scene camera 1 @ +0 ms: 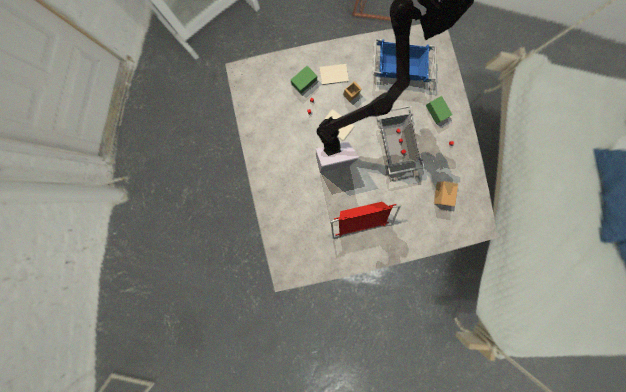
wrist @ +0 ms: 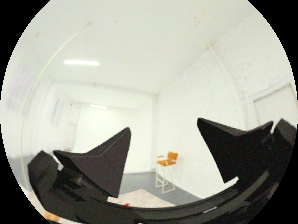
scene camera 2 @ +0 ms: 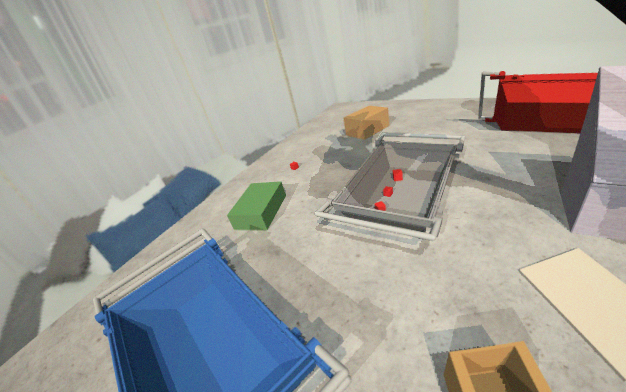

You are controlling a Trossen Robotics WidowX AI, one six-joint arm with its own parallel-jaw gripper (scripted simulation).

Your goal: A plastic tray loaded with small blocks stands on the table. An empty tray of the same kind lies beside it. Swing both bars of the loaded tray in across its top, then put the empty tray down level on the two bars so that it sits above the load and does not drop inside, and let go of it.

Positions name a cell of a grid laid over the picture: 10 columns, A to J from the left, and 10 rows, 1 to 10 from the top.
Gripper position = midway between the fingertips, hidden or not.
My gripper (wrist: F6) is open and holds nothing. I also see a red tray (scene camera 2: I3) and a green block (scene camera 2: E6).
The red tray shows as well in scene camera 1 (scene camera 1: F6).
